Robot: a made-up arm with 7 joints.
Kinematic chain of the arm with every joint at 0, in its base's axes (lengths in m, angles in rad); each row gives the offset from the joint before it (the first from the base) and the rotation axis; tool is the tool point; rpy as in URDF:
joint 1: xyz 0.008 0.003 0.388 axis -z
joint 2: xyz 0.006 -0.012 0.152 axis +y
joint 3: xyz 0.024 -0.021 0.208 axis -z
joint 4: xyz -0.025 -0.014 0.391 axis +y
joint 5: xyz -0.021 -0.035 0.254 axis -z
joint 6: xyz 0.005 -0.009 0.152 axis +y
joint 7: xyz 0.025 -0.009 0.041 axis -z
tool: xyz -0.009 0.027 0.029 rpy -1.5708 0 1.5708
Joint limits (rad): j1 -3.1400..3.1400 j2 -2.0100..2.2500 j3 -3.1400..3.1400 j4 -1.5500..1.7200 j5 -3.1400..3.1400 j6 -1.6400..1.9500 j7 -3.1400..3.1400
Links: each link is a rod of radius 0.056 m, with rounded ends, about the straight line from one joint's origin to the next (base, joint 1, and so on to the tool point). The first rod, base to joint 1, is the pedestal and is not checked.
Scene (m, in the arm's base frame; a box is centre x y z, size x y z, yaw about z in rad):
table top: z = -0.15
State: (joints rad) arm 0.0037 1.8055 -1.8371 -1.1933 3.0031 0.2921 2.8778
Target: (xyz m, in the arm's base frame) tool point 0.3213 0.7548 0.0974
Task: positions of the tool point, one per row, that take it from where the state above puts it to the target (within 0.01 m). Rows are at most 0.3 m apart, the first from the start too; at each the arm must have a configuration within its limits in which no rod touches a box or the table.
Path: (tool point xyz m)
1: 0.7532 -0.2972 0.1824
2: 0.8062 -0.0656 0.1523
3: 0.7888 0.1779 0.1278
4: 0.6980 0.4108 0.1100
5: 0.5381 0.6102 0.0997
6: 0.3214 0.7548 0.0974

